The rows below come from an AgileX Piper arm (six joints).
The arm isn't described. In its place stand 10 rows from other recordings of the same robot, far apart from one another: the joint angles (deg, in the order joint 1, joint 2, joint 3, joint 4, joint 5, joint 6), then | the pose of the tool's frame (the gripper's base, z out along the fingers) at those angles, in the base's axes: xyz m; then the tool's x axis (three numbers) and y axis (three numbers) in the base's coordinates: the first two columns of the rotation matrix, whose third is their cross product.
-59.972, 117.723, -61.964, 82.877, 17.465, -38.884 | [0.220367, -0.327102, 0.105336, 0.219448, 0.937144, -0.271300, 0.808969, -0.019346, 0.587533]
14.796, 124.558, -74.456, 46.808, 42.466, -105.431 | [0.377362, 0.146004, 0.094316, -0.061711, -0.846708, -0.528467, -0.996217, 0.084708, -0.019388]
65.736, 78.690, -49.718, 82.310, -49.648, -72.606 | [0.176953, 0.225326, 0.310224, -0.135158, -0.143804, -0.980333, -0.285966, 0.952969, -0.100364]
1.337, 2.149, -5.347, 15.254, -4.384, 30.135 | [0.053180, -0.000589, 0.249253, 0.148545, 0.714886, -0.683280, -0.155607, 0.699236, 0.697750]
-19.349, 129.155, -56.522, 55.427, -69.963, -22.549 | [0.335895, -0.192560, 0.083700, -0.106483, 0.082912, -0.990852, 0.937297, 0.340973, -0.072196]
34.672, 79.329, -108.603, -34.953, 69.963, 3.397 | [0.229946, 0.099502, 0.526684, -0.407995, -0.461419, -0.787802, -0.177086, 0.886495, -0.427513]
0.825, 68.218, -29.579, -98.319, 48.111, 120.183 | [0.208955, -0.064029, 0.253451, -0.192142, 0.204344, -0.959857, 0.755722, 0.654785, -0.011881]
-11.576, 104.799, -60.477, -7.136, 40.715, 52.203 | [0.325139, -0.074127, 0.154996, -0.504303, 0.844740, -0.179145, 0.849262, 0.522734, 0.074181]
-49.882, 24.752, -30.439, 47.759, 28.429, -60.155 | [0.079992, -0.045159, 0.330612, -0.236302, -0.121658, -0.964034, 0.443451, 0.869283, -0.218398]
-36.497, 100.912, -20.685, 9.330, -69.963, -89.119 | [0.205655, -0.169401, 0.147482, -0.713421, -0.698444, -0.056617, -0.026275, 0.107404, -0.993868]
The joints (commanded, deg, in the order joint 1, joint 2, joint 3, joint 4, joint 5, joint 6), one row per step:
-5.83 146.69 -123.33 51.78 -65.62 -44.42
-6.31 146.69 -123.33 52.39 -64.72 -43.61
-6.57 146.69 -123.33 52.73 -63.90 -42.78
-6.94 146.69 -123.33 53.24 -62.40 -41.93
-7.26 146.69 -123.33 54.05 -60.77 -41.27
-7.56 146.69 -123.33 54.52 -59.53 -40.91
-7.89 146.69 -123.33 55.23 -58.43 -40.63
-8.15 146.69 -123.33 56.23 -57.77 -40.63
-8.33 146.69 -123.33 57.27 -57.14 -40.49
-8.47 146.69 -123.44 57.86 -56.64 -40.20
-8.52 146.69 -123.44 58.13 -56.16 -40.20
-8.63 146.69 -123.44 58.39 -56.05 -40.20
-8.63 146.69 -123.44 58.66 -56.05 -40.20
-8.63 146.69 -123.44 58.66 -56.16 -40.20
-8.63 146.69 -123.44 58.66 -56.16 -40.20
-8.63 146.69 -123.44 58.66 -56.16 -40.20
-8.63 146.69 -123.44 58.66 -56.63 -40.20
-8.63 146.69 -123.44 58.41 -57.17 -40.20
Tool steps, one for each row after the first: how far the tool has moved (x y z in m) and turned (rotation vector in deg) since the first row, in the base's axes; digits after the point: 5 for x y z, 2 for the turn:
-0.00015 -0.00472 -0.00142 1.26 -0.16 0.32
0.00017 -0.00714 -0.00248 2.25 -0.37 0.89
0.00100 -0.01043 -0.00431 3.65 -0.22 1.80
0.00193 -0.01336 -0.00659 5.30 0.08 2.69
0.00254 -0.01598 -0.00817 6.35 0.42 3.30
0.00276 -0.01908 -0.00988 7.54 0.69 3.67
0.00247 -0.02192 -0.01151 8.71 0.86 3.61
0.00231 -0.02400 -0.01316 9.98 0.89 3.65
0.00236 -0.02545 -0.01364 10.84 0.70 3.82
0.00269 -0.02582 -0.01434 11.26 0.90 4.05
0.00242 -0.02697 -0.01471 11.54 0.90 3.95
0.00230 -0.02714 -0.01500 11.80 0.84 3.87
0.00217 -0.02721 -0.01490 11.76 0.78 3.79
0.00217 -0.02721 -0.01490 11.76 0.78 3.79
0.00217 -0.02721 -0.01490 11.76 0.78 3.79
0.00160 -0.02748 -0.01450 11.59 0.52 3.43
0.00105 -0.02762 -0.01378 11.17 0.28 3.09

